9 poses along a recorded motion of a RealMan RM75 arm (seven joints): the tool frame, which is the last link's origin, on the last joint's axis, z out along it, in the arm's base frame.
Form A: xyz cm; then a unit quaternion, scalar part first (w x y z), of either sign.
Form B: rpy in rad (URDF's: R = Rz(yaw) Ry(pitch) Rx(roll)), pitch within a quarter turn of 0, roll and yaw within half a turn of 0; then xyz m. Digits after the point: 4 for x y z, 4 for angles.
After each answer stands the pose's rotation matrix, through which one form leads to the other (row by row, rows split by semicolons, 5 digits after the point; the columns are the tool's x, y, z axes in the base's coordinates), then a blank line. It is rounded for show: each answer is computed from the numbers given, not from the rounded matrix.
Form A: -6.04, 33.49, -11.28, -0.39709, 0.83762, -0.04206, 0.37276
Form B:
-2.0993, -0.6324, -0.4716, -0.0604, 0.3349, -0.1128
0.71856 0.22558 0.65786; -0.36650 -0.68110 0.63386; 0.59106 -0.69657 -0.40674

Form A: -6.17, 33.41, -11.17, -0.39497, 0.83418, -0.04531, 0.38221
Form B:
-2.0894, -0.6458, -0.4924, -0.0617, 0.3341, -0.1117
0.70372 0.22633 0.67346; -0.37752 -0.68389 0.62432; 0.60187 -0.69359 -0.39583

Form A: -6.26, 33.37, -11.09, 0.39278, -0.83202, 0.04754, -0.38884
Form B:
-2.0838, -0.6557, -0.5066, -0.0626, 0.3337, -0.1109
0.69308 0.22635 0.68440; -0.38457 -0.68692 0.61664; 0.60971 -0.69058 -0.38905

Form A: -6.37, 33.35, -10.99, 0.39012, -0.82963, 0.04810, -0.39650
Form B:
-2.0783, -0.6692, -0.5192, -0.0637, 0.3335, -0.1099
0.68095 0.22955 0.69542; -0.38917 -0.69099 0.60916; 0.62036 -0.68545 -0.38119

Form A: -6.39, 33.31, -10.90, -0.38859, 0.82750, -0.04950, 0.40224
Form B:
-2.0723, -0.6780, -0.5312, -0.0639, 0.3331, -0.1090
0.67151 0.23069 0.70417; -0.39453 -0.69310 0.60329; 0.62723 -0.68293 -0.37441

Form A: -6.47, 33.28, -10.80, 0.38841, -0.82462, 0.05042, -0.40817
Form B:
-2.0624, -0.6867, -0.5440, -0.0647, 0.3328, -0.1080
0.66171 0.23392 0.71233; -0.40023 -0.69319 0.59942; 0.63400 -0.68174 -0.36507

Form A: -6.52, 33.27, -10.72, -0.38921, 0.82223, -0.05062, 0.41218
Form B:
-2.0535, -0.6924, -0.5527, -0.0652, 0.3327, -0.1072
0.65509 0.23761 0.71722; -0.40409 -0.69191 0.59831; 0.63841 -0.68177 -0.35725

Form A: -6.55, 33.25, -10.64, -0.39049, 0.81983, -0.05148, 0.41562
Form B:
-2.0438, -0.6962, -0.5622, -0.0655, 0.3325, -0.1064
0.64922 0.24018 0.72168; -0.40900 -0.68973 0.59748; 0.64127 -0.68307 -0.34955

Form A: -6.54, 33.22, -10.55, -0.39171, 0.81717, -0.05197, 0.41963
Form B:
-2.0333, -0.7012, -0.5721, -0.0654, 0.3322, -0.1055
0.64242 0.24381 0.72654; -0.41369 -0.68772 0.59657; 0.64511 -0.68381 -0.34094

